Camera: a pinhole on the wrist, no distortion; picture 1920 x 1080 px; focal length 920.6 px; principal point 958.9 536.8 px. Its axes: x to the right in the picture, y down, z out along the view. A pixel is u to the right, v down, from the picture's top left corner.
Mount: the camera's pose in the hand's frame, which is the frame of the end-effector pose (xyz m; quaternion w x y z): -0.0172 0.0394 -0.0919 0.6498 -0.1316 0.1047 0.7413
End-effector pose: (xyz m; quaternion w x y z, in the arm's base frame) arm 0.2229 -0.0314 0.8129 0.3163 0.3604 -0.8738 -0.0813
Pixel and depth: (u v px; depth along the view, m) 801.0 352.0 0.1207
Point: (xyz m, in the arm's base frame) 0.1676 0.0101 0.8142
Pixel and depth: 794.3 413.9 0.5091
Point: -0.1253 0.0054 0.5460
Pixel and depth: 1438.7 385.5 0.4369
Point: -0.1618 0.2412 0.7694
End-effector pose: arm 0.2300 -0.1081 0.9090 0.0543 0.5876 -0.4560 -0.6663
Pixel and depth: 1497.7 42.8 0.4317
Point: -0.2209 -0.3340 1.0699
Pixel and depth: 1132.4 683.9 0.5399
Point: -0.1824 0.0161 1.1770
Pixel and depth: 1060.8 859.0 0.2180
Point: 0.1190 -0.0563 1.0600
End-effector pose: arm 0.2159 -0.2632 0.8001 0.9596 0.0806 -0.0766 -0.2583
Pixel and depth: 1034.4 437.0 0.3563
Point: 0.2595 -0.1279 1.0656
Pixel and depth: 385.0 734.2 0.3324
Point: 0.0640 -0.3021 1.0627
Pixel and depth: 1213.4 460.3 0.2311
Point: 0.2650 -0.1142 0.9351
